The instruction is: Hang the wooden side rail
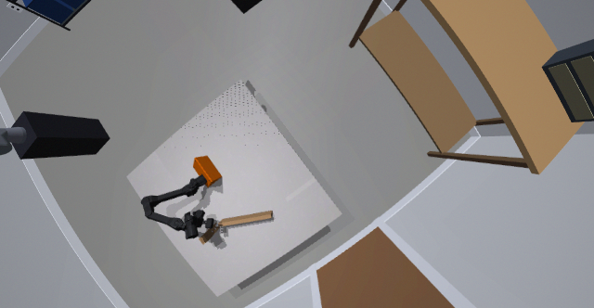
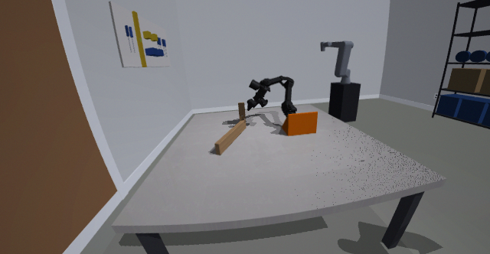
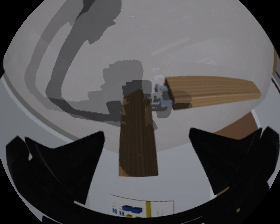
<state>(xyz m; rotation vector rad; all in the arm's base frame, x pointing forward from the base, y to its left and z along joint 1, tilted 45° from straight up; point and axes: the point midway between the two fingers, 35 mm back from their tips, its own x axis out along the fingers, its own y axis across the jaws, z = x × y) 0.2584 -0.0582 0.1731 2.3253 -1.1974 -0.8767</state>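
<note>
The headboard post is 6 cm ahead of my gripper tip, 6 cm to the right of it and 5 cm below it.
</note>
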